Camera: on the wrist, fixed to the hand. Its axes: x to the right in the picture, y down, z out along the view.
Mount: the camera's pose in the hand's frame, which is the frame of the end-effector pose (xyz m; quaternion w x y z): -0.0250 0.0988 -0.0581 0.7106 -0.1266 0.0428 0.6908
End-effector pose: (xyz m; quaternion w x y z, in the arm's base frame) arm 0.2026 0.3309 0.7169 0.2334 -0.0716 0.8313 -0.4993
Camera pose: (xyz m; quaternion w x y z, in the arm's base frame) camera 0.2092 0.4345 0.6623 0.4661 0.5152 0.7134 -0.0914
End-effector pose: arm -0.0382 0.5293 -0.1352 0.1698 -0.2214 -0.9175 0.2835
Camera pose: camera 0.0389 0.6158 -0.1533 0.0639 0.8247 0.5276 -0.1931
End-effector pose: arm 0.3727 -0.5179 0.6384 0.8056 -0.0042 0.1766 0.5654
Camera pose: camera 0.2588 -0.5170 0.6102 0.1738 -0.0072 0.0913 0.9805
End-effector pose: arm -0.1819 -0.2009 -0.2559 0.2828 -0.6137 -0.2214 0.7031
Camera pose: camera -0.1348 -0.2930 -0.3111 0.3530 0.6549 -0.1897 -0.6407
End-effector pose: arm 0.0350 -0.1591 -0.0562 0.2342 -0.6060 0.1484 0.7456
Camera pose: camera 0.0351 -0.2763 -0.0509 0.4317 0.3897 -0.4397 -0.6844
